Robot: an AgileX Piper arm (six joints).
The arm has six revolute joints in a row. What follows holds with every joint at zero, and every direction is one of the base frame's.
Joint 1 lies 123 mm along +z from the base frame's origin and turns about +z.
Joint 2 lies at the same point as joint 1 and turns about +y.
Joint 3 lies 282.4 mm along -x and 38.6 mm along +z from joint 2 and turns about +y.
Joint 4 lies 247.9 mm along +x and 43.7 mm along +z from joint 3 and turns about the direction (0.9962, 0, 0.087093).
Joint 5 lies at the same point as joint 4 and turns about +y.
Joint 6 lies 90.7 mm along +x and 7.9 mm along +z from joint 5 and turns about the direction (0.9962, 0, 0.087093).
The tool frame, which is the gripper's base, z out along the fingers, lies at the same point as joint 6; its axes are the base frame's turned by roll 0, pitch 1.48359 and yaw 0 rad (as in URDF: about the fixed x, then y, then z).
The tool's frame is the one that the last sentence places.
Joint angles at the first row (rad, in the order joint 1, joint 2, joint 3, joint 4, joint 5, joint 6):
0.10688 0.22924 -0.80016 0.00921 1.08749 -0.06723
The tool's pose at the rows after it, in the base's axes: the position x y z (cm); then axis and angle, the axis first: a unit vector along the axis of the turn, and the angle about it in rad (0 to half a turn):
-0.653 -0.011 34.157 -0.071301 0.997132 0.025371 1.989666
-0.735 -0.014 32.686 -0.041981 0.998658 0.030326 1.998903
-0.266 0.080 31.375 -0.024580 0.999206 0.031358 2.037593
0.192 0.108 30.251 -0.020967 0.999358 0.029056 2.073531
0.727 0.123 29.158 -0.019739 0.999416 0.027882 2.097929
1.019 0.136 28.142 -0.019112 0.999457 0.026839 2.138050
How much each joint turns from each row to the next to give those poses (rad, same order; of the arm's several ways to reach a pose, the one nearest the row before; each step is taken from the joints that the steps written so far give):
-0.00325 -0.07052 0.05933 -0.00219 -0.00028 0.02887
-0.02019 -0.04062 0.05600 -0.00113 -0.00658 0.03835
-0.01986 -0.00794 0.04894 0.00617 -0.00243 0.01525
-0.00562 -0.00215 0.04168 0.00001 -0.00342 0.00131
0.00000 -0.00087 0.04418 -0.00189 -0.01886 0.00200
0.00007 0.00002 0.03388 -0.00054 0.00626 0.00117

